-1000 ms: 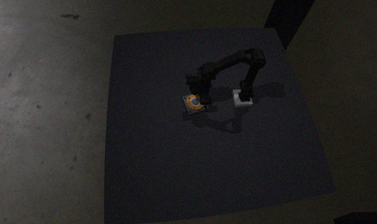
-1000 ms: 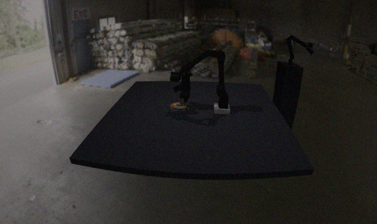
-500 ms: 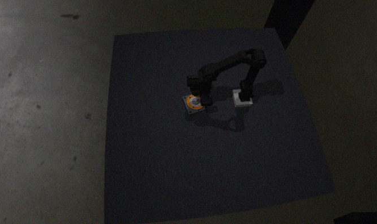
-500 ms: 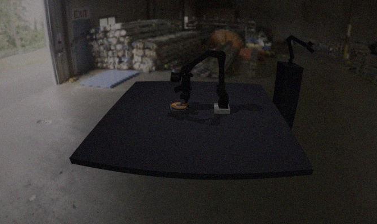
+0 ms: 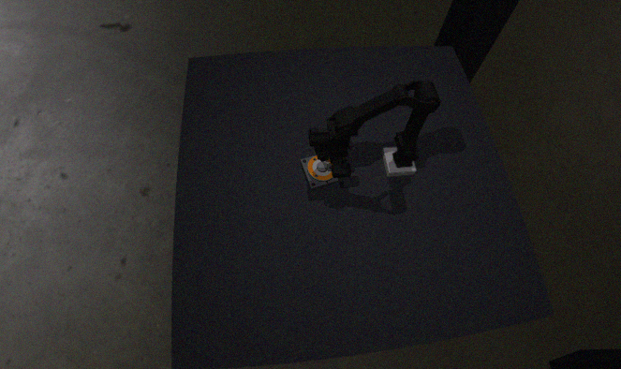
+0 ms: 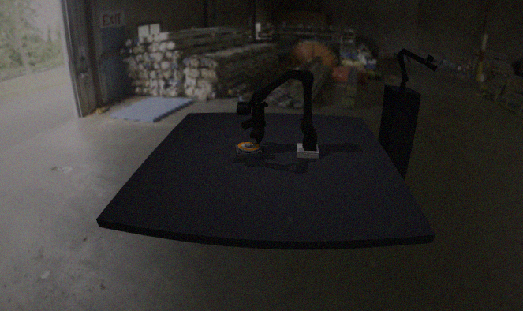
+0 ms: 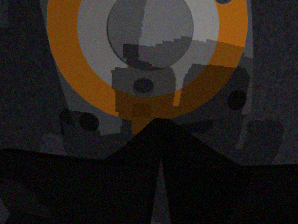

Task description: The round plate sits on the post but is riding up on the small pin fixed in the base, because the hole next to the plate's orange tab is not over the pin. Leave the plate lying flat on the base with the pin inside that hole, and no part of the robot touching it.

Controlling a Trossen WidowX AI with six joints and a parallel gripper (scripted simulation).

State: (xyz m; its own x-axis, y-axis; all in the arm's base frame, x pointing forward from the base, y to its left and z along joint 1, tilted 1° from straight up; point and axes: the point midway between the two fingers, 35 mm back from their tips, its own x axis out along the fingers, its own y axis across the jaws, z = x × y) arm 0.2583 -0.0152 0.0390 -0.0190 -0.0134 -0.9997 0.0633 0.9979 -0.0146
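The grey base lies 5 cm ahead of my gripper tip, 2 cm below it and 1 cm to the left of it.
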